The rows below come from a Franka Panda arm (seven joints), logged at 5 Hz.
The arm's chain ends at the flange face. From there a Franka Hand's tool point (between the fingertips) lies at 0.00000 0.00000 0.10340 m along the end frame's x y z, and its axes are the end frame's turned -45 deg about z.
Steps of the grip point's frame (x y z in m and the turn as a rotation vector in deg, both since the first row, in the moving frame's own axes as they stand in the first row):
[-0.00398, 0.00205, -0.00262, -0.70, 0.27, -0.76]
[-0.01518, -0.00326, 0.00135, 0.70, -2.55, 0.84]
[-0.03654, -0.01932, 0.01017, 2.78, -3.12, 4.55]
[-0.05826, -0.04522, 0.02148, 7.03, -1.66, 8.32]
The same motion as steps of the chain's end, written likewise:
[-0.00261, 0.00372, -0.00261, -0.30, 0.69, -0.76]
[-0.00888, 0.00610, 0.00146, -1.31, -2.30, 0.84]
[-0.03197, 0.01204, 0.01044, -0.24, -4.17, 4.55]
[-0.06265, 0.01683, 0.02230, 3.80, -6.14, 8.32]

